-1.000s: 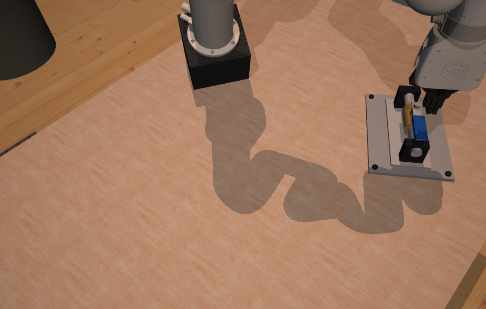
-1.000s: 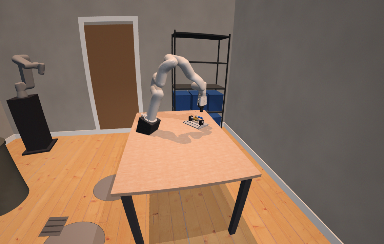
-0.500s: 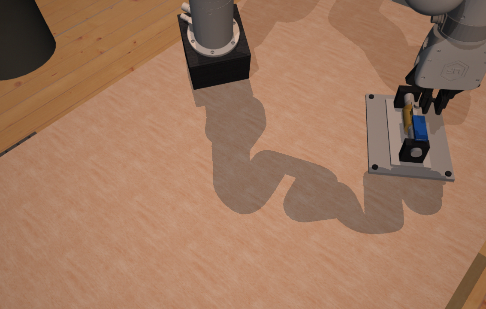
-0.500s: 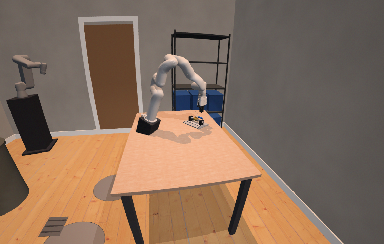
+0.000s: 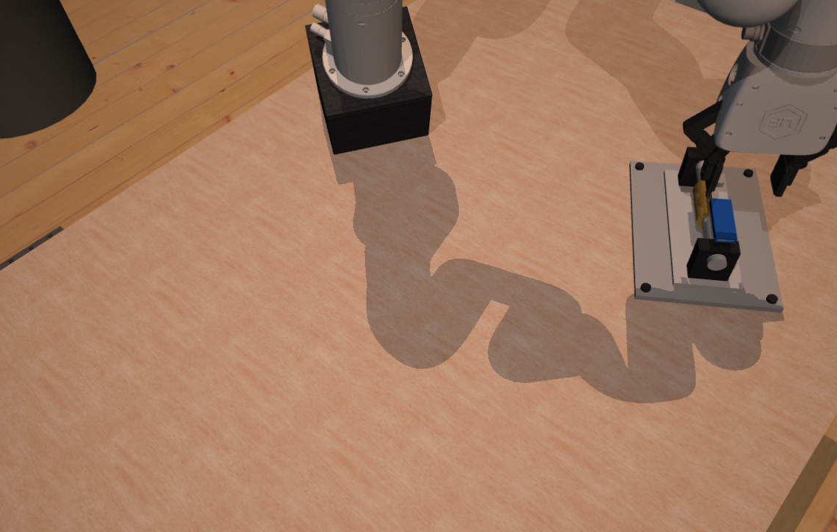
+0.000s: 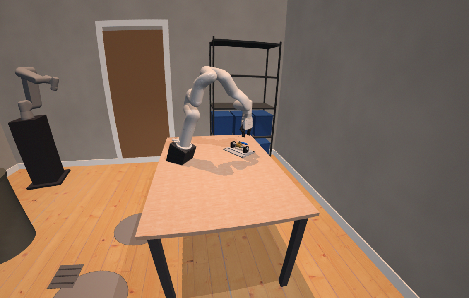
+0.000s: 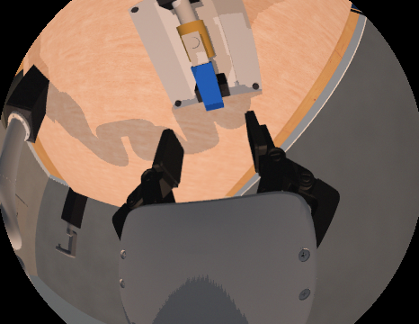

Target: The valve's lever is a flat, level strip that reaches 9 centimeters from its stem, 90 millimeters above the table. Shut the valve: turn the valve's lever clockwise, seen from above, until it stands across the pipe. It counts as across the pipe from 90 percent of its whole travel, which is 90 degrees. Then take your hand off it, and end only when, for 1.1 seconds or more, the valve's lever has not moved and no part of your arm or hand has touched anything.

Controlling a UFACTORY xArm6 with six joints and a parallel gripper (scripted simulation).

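Right now the valve lever is 1 cm behind my hand, 4 cm to the left of it and 8 cm below it.
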